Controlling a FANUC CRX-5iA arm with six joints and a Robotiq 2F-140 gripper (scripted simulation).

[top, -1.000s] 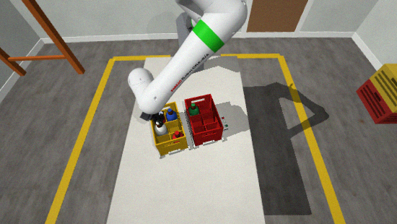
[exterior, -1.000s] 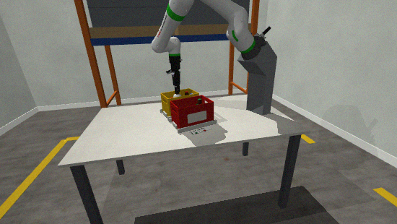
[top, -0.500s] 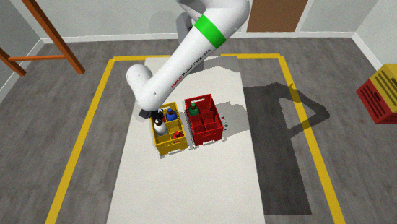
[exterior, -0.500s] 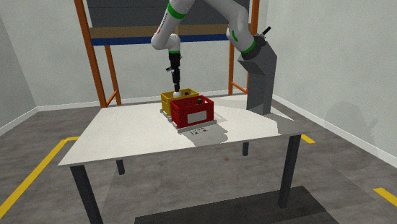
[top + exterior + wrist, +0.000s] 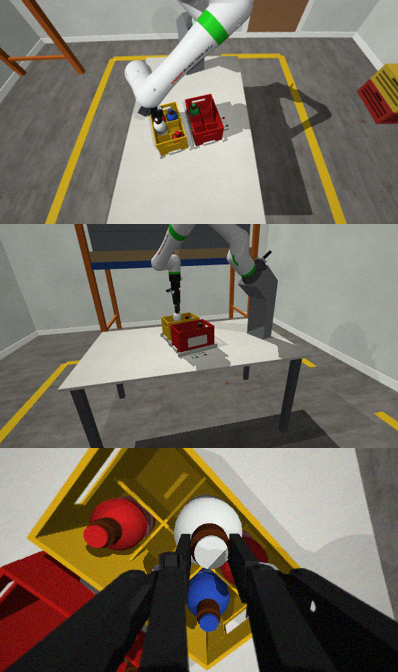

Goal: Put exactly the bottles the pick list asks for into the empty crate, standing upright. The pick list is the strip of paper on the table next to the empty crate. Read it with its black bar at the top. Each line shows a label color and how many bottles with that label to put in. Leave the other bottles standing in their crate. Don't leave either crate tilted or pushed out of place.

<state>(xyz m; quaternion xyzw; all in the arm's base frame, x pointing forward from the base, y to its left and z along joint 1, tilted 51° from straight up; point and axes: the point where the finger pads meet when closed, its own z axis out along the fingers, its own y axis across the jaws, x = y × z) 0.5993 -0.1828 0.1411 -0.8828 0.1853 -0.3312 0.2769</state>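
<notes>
The white-capped bottle is 80 mm below my hand. Also, from my hand: blue-labelled bottle 160 mm below, 120 mm behind, 20 mm to the left; then red-labelled bottle 160 mm below, 70 mm behind, 50 mm to the right; then yellow crate 160 mm below, 40 mm to the left, 20 mm behind.
</notes>
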